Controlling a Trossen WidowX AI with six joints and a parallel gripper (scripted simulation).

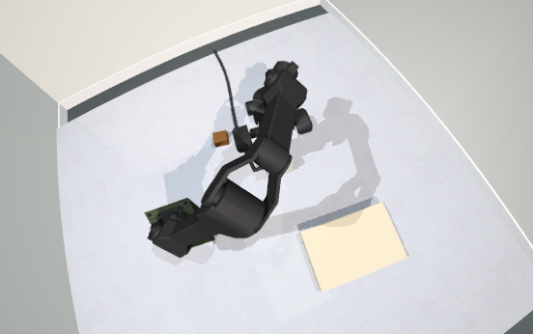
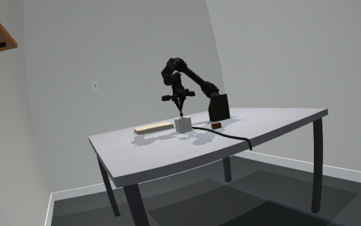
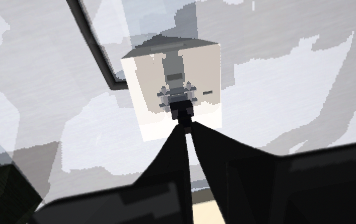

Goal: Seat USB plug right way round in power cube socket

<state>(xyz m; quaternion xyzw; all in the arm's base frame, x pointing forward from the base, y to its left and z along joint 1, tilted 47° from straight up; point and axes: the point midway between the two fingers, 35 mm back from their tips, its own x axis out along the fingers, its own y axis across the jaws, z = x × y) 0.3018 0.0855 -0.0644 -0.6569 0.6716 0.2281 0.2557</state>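
Right now the black USB plug is 20 mm below my gripper tip. Also, from my gripper tip: brown block: 140 mm behind, 150 mm to the left, 100 mm below; flat beige board: 110 mm ahead, 300 mm to the right, 110 mm below.
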